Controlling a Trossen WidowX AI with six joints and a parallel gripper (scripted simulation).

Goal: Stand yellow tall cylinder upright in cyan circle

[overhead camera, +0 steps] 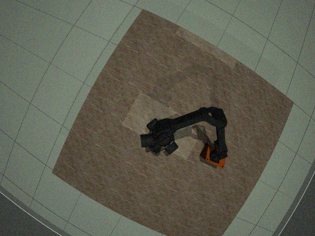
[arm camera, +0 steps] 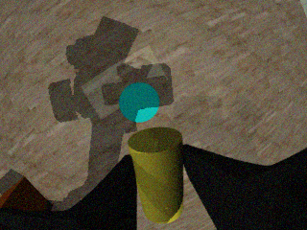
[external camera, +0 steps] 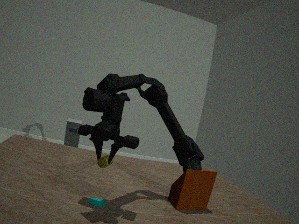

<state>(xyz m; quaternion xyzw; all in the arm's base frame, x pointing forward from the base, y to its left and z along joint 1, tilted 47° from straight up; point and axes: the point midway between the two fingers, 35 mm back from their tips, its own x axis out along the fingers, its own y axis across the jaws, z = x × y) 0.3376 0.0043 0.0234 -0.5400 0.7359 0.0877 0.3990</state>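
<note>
My gripper tip is now 14 cm above the cyan circle and 1 cm to the right of it. From my gripper tip the other things lie so: yellow cylinder (2 cm to the right, 1 cm behind).
</note>
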